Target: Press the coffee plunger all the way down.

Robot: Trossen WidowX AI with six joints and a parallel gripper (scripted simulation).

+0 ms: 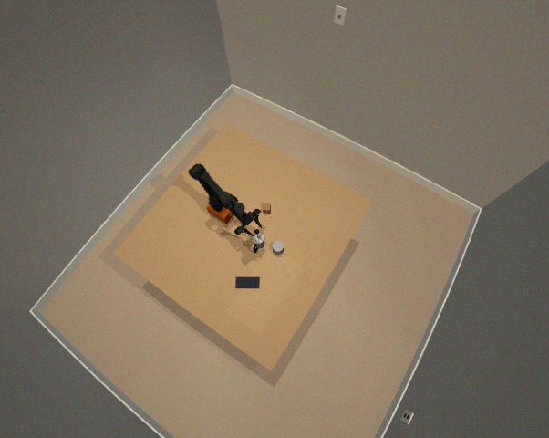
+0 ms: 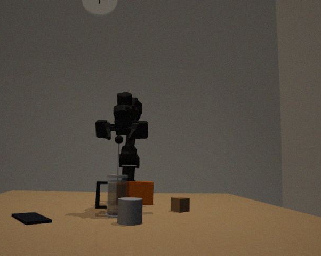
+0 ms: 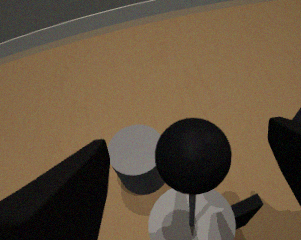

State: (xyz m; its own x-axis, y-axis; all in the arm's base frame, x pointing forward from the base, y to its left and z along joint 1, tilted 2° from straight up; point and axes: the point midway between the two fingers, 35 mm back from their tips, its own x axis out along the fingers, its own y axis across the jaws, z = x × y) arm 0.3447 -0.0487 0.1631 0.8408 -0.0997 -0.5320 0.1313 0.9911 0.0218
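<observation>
Right now the glass coffee press is 13 cm below my gripper tip and 2 cm to the right of it.
</observation>
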